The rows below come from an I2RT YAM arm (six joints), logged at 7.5 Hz.
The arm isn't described. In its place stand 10 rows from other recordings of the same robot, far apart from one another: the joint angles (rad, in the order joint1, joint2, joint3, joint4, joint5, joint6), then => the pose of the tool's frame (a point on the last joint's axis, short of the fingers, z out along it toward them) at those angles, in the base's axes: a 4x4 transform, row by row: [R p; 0 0 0 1], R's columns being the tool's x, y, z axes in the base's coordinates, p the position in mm.
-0.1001, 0.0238, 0.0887, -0.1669, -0.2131, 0.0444 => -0.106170 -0.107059 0.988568 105.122; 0.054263 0.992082 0.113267 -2.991; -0.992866 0.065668 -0.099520 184.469; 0 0 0 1
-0.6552, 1.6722, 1.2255, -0.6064, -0.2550, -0.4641 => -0.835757 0.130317 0.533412 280.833; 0.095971 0.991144 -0.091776 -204.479; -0.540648 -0.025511 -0.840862 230.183; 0 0 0 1
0.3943, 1.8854, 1.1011, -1.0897, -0.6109, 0.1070 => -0.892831 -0.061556 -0.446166 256.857; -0.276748 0.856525 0.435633 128.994; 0.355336 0.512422 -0.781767 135.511; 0 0 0 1
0.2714, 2.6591, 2.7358, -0.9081, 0.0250, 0.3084 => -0.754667 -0.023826 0.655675 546.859; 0.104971 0.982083 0.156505 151.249; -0.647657 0.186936 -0.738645 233.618; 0 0 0 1
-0.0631, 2.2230, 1.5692, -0.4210, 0.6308, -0.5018 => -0.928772 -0.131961 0.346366 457.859; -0.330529 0.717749 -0.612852 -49.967; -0.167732 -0.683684 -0.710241 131.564; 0 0 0 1
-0.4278, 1.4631, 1.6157, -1.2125, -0.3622, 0.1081 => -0.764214 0.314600 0.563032 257.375; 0.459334 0.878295 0.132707 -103.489; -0.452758 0.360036 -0.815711 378.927; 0 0 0 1
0.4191, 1.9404, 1.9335, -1.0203, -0.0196, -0.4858 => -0.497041 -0.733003 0.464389 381.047; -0.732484 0.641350 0.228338 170.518; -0.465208 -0.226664 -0.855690 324.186; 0 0 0 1
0.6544, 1.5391, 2.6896, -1.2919, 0.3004, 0.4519 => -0.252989 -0.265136 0.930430 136.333; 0.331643 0.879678 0.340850 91.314; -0.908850 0.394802 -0.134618 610.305; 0 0 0 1
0.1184, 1.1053, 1.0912, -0.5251, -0.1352, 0.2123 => -0.547272 -0.119263 0.828414 238.836; 0.145157 0.961270 0.234284 33.244; -0.824271 0.248467 -0.508764 349.844; 0 0 0 1
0.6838, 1.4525, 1.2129, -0.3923, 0.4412, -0.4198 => -0.294161 -0.464359 0.835369 262.906; -0.715168 0.686771 0.129923 194.649; -0.634038 -0.559210 -0.534115 313.076; 0 0 0 1
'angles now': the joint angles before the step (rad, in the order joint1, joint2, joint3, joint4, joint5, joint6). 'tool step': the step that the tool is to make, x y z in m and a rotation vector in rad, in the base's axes. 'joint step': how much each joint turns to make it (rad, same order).
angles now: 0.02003, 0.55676, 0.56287, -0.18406, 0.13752, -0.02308
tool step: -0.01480, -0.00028, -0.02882, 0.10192, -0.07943, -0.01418
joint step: 0.00003, -0.13657, -0.15413, 0.08508, -0.00035, 0.10224
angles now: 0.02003, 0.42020, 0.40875, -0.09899, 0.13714, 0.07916
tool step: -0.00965, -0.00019, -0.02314, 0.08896, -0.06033, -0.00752
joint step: 0.00004, -0.11065, -0.11596, 0.05530, 0.00004, 0.08888
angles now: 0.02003, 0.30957, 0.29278, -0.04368, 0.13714, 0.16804
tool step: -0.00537, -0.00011, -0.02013, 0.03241, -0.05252, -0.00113
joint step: -0.00003, -0.08925, -0.10033, 0.05992, -0.00003, 0.03167
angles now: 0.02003, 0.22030, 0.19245, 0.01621, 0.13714, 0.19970
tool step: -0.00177, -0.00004, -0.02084, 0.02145, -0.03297, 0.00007
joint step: -0.00005, -0.06523, -0.09458, 0.05988, -0.00005, 0.02098
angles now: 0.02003, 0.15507, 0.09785, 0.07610, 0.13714, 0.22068
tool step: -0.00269, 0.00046, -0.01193, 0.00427, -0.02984, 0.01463
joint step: 0.00003, -0.06748, -0.05723, 0.01913, -0.01447, 0.00419
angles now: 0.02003, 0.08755, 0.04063, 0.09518, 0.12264, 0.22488
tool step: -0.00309, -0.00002, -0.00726, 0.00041, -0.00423, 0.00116
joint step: 0.00002, -0.06644, -0.02671, -0.03554, -0.00112, 0.00038
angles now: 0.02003, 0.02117, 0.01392, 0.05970, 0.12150, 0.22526
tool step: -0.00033, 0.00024, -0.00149, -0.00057, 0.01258, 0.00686
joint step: 0.00005, -0.00652, 0.00002, -0.01914, -0.00682, 0.00000
